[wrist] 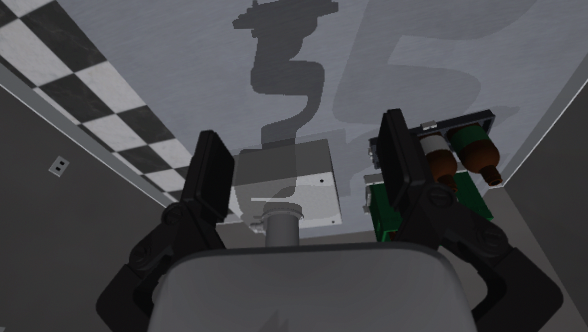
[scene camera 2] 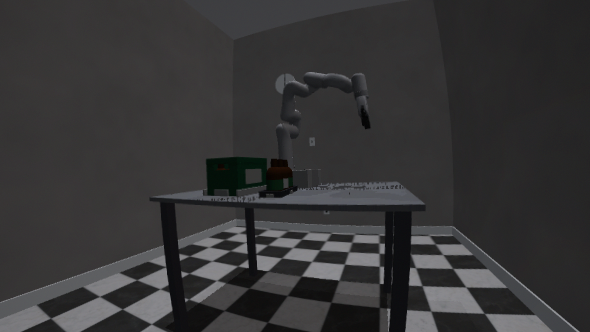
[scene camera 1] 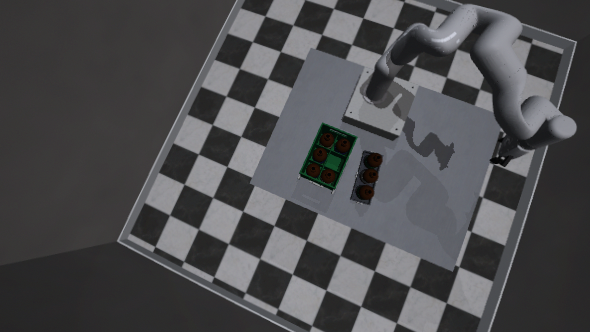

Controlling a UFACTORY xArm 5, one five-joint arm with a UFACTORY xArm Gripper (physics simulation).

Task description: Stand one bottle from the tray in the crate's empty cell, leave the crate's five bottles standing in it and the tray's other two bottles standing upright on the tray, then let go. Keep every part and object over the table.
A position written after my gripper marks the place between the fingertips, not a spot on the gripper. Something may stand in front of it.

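A bottle (wrist: 478, 154) is visible to me, as is my gripper (wrist: 299, 136).
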